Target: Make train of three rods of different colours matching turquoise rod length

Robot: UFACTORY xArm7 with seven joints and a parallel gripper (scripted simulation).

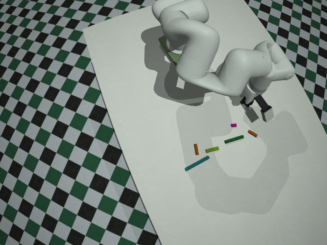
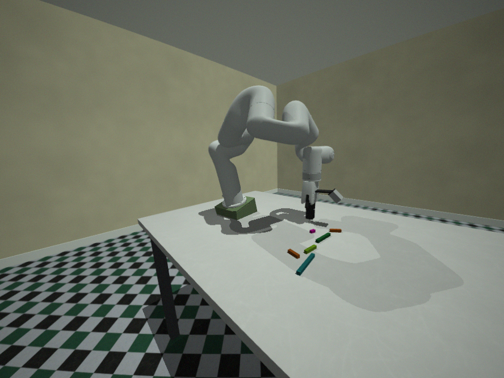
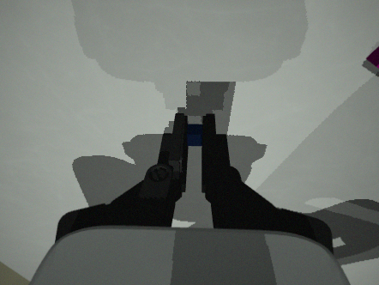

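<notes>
Right now my hand is 12 cm short of the green rod, 11 cm to the left of it and 3 cm above it. From my hand the other things lie so: magenta rod 9 cm to the right, 6 cm ahead, 3 cm below; then blue rod 2 cm below; then lime rod 21 cm to the right, 12 cm ahead, 3 cm below.
</notes>
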